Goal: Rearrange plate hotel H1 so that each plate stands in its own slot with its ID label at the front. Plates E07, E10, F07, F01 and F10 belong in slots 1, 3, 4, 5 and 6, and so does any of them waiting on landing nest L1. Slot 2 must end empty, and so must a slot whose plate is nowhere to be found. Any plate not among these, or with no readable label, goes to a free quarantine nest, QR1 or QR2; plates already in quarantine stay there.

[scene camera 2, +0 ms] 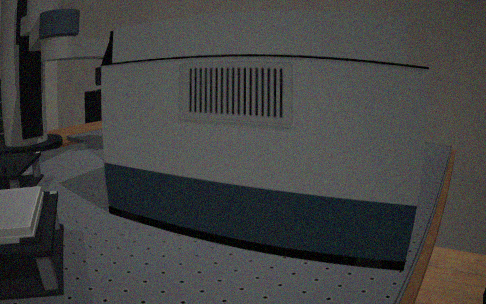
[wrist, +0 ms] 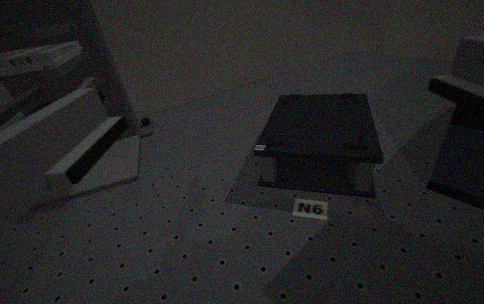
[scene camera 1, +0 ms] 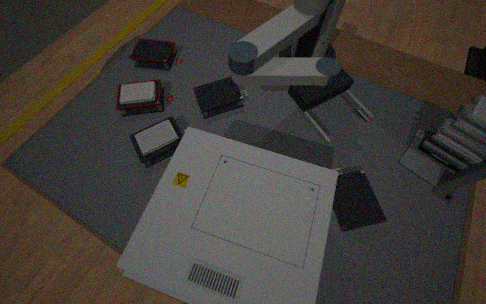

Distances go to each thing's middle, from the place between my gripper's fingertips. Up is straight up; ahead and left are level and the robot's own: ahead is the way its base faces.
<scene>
The large white instrument [scene camera 2: 359, 131] is 400 mm ahead of my hand, 160 mm to the right of it and 50 mm below it.
</scene>
